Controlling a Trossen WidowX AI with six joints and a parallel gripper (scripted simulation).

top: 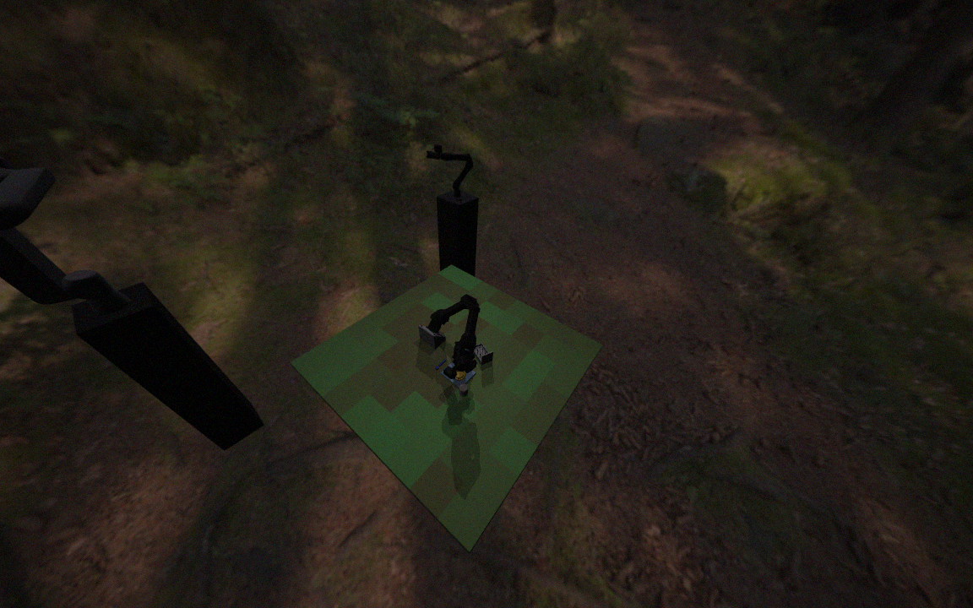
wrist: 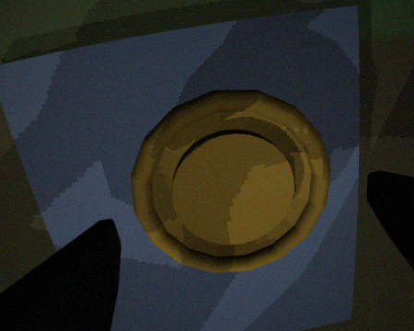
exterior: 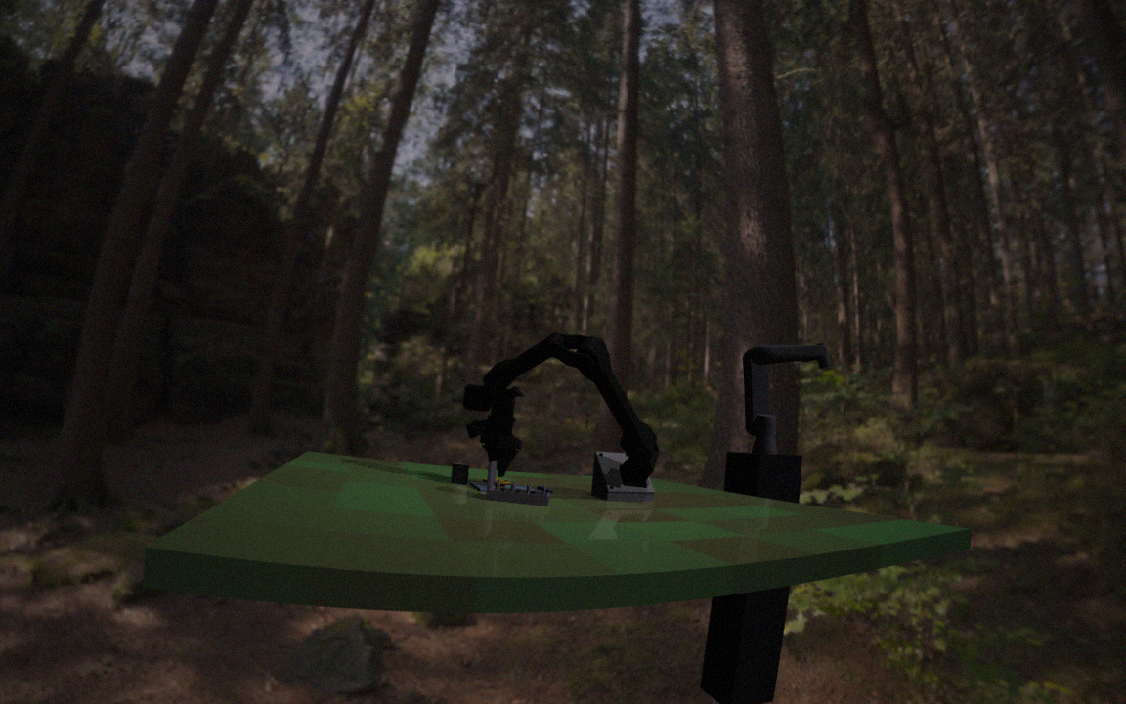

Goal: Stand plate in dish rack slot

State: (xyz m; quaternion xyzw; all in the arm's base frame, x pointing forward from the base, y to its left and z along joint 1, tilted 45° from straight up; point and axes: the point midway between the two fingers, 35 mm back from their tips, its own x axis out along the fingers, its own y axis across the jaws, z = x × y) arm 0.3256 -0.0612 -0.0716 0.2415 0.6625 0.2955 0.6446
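My gripper tip is 20 mm above the yellow plate. The rest, counted from my gripper tip: blue mat (30 mm below, 20 mm behind, 10 mm to the left); small cup (90 mm ahead, 50 mm to the right, 10 mm below); dish rack (200 mm to the left, 10 mm below, 10 mm behind).
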